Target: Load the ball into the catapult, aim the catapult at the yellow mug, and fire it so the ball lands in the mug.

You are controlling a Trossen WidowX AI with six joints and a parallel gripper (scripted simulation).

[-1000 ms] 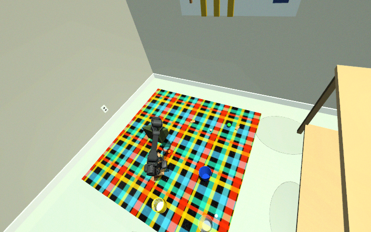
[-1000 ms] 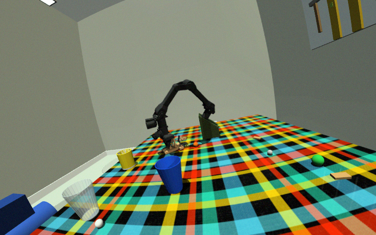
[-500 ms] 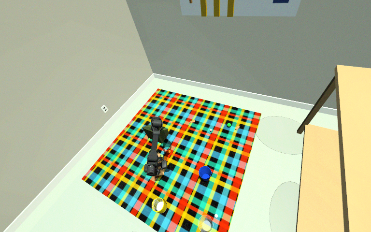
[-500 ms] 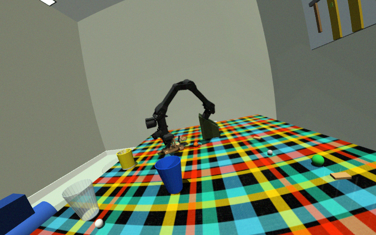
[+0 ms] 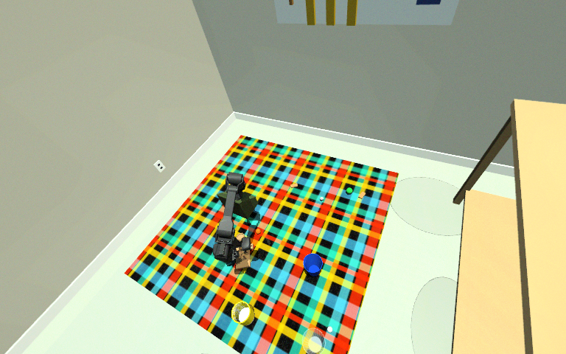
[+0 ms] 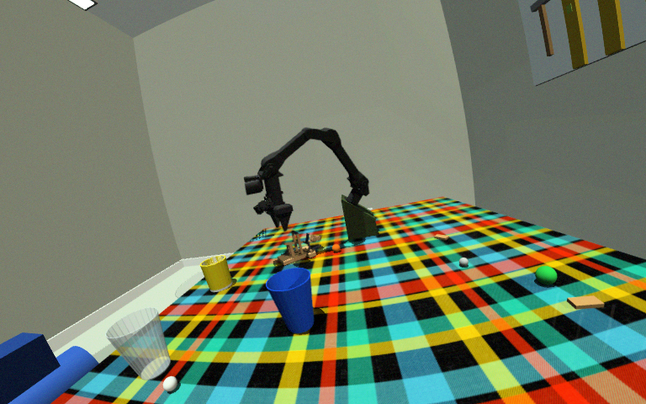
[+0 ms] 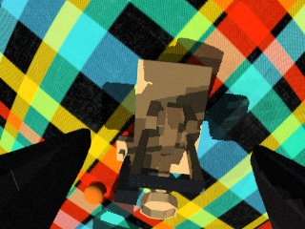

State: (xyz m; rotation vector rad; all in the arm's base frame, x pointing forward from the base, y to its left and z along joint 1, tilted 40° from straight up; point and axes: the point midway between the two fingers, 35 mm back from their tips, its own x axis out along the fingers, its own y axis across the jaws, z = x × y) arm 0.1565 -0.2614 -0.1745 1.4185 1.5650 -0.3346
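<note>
My gripper tip is 20 cm to the right of the orange ball, 12 cm above it and 1 cm short of it. Also, from my gripper tip: yellow mug 24 cm to the right, 13 cm ahead, 10 cm below; blue cup 39 cm ahead, 10 cm below, 7 cm to the left; wooden catapult 8 cm below, 7 cm to the left, 3 cm behind.
</note>
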